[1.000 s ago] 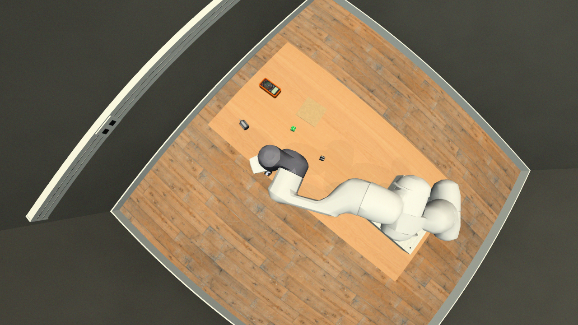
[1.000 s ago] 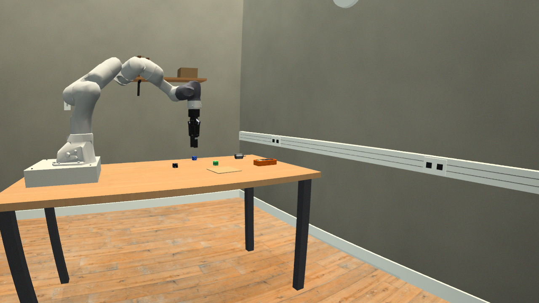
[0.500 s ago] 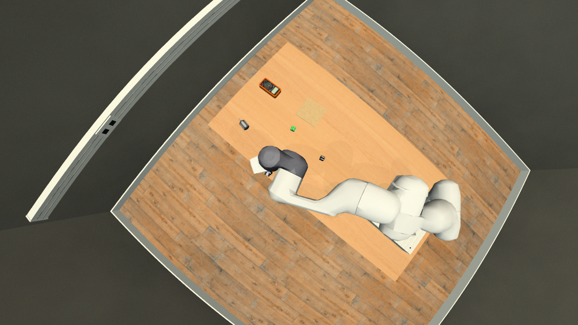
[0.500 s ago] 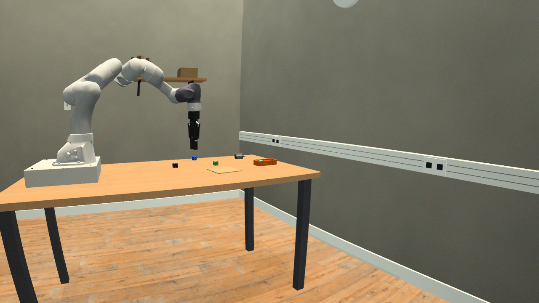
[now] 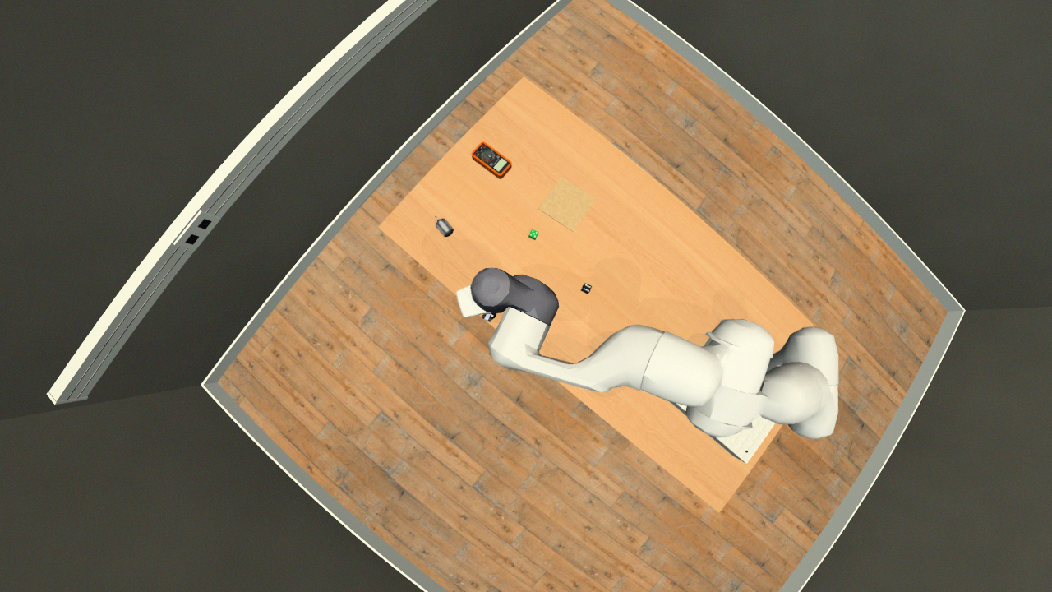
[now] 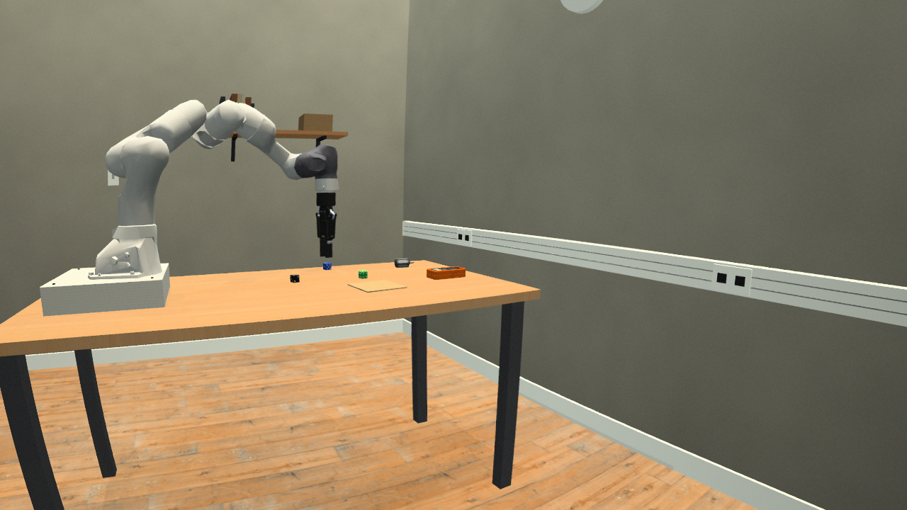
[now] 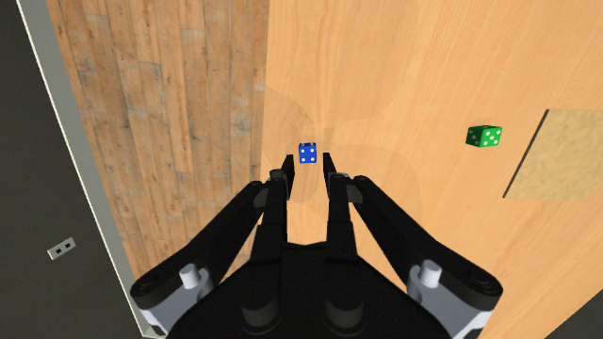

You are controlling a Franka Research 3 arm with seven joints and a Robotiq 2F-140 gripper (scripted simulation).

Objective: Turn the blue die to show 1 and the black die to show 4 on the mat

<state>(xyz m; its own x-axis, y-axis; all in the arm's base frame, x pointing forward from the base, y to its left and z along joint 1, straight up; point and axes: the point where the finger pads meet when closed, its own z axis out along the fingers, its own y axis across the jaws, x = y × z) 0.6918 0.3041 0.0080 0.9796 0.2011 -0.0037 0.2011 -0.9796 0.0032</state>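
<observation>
The blue die is 70 mm below my hand. From my hand the other things lie so: green die (60 mm ahead, 240 mm to the right, 70 mm below); then grey gadget (310 mm ahead, 70 mm to the right, 70 mm below); then black die (180 mm behind, 210 mm to the right, 70 mm below).
</observation>
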